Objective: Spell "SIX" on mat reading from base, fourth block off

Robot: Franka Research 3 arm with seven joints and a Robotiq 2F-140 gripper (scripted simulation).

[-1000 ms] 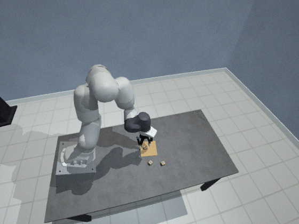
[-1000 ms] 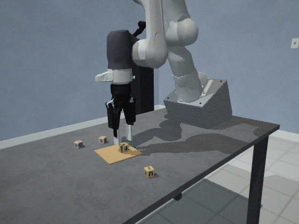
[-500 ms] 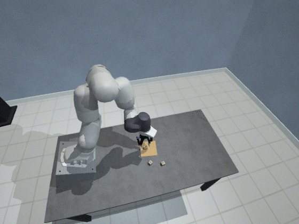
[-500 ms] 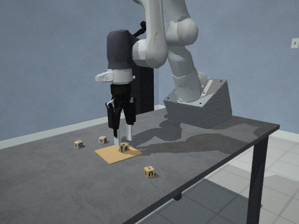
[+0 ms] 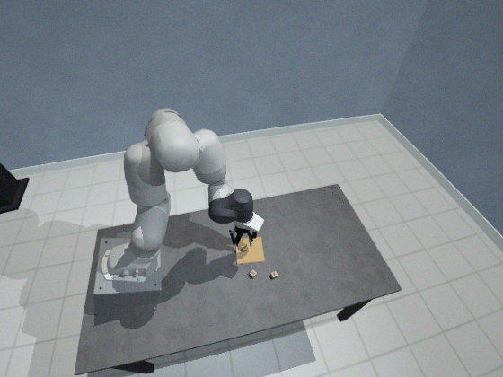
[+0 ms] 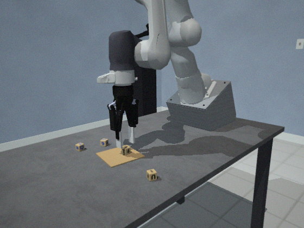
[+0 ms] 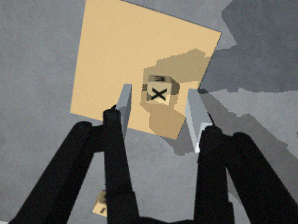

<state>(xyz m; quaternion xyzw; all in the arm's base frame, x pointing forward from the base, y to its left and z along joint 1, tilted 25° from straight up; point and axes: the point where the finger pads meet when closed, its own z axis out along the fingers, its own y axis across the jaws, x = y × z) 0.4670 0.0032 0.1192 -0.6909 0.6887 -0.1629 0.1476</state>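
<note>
The tan mat lies 7 cm below my hand, 2 cm ahead of it and 1 cm to the right of it.
</note>
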